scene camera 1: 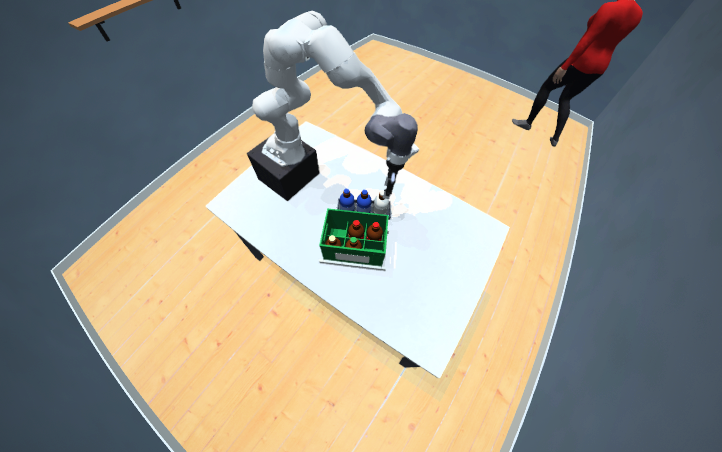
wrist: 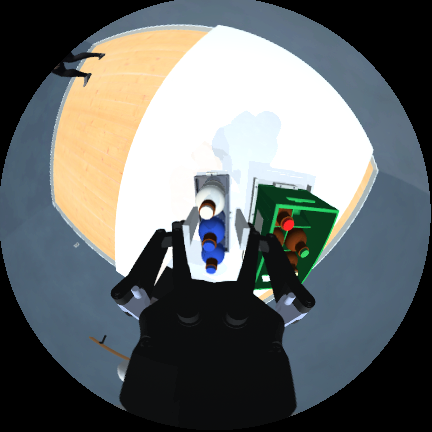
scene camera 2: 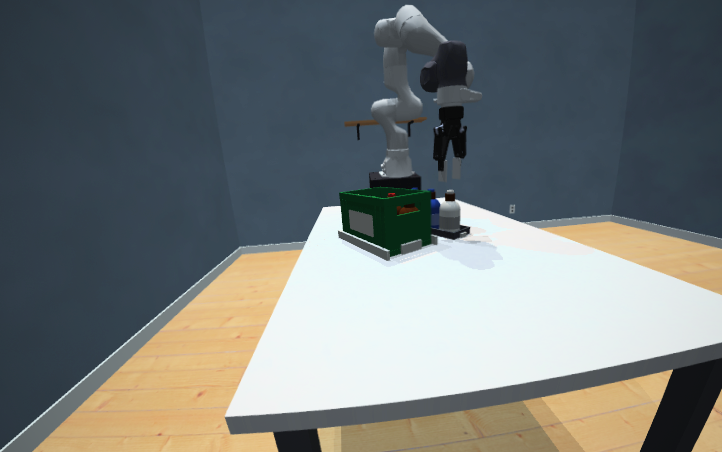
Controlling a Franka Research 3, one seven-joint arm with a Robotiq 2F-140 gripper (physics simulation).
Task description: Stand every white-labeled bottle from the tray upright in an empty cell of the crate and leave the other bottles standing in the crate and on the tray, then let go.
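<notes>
A white-labeled bottle (scene camera 1: 381,204) (scene camera 2: 449,214) (wrist: 212,195) stands upright at one end of the dark tray (scene camera 2: 460,232) (wrist: 198,181). Two blue bottles (scene camera 1: 346,200) (scene camera 1: 364,200) (wrist: 211,228) (wrist: 213,253) stand beside it in the row. The green crate (scene camera 1: 327,255) (scene camera 2: 395,231) (wrist: 322,237) holds two red-capped bottles (scene camera 1: 356,229) (scene camera 1: 375,231), a green-capped bottle (scene camera 1: 353,243) and a cream-capped bottle (scene camera 1: 332,241). Its back-left and front-right cells look empty in scene camera 1. My gripper (scene camera 1: 387,195) (scene camera 2: 449,175) (wrist: 216,215) is half open and empty, pointing down a little above the white bottle's cap.
The crate stands close beside the tray, its walls higher than the tray's rim, with low grey rails (scene camera 2: 362,245) around its foot on the white table (scene camera 1: 426,277) (scene camera 2: 452,330). The arm's black base block (scene camera 1: 285,173) is at the table's far side. A person in red (scene camera 1: 607,39) stands beyond the table.
</notes>
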